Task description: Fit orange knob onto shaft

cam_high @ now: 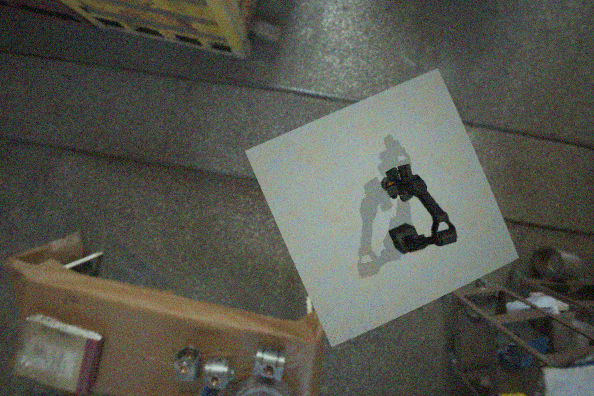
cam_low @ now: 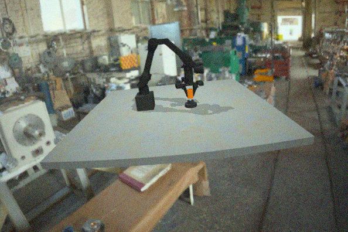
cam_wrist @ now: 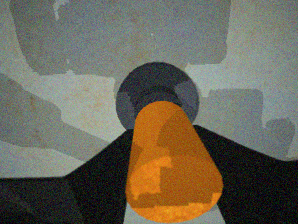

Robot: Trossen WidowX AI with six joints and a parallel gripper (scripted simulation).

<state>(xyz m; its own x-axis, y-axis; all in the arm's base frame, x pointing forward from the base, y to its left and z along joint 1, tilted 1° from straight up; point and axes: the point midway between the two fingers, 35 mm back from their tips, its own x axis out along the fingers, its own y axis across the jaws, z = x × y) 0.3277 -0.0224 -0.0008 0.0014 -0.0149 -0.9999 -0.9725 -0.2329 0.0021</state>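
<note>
Right now my gripper tip is 30 mm below the orange knob. The rest, counted from my gripper tip: round pedestal: 40 mm below.
</note>
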